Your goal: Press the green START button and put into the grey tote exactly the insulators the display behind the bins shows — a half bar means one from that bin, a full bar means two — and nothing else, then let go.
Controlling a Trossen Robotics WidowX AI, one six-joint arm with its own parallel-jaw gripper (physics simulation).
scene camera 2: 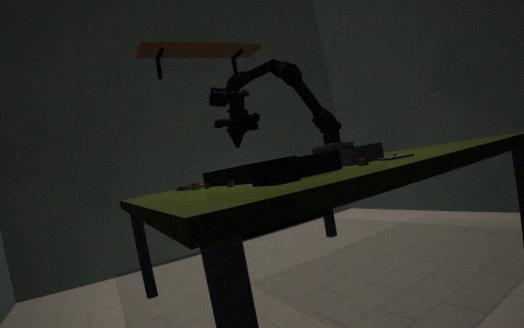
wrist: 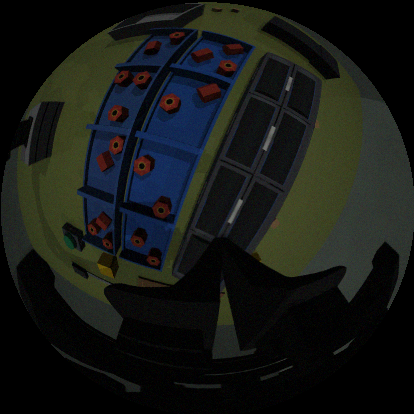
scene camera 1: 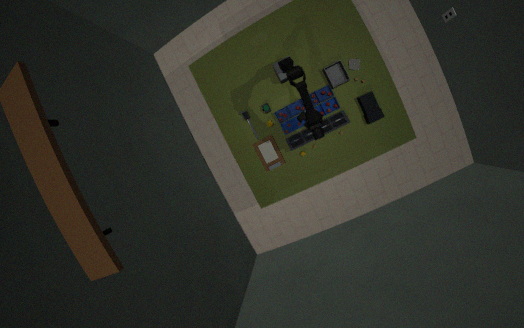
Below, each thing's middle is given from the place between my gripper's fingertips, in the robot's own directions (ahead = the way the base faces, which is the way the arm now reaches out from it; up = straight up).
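Scene:
Dark display panel [scene camera 2: 240,175]: 50 mm to the left of my hand, 40 mm ahead of it, 100 mm below it. Black box [scene camera 2: 274,172], from my hand: 10 mm behind, 460 mm to the left, 100 mm below. Grey tote [scene camera 2: 349,156], from my hand: 290 mm to the left, 300 mm behind, 100 mm below.

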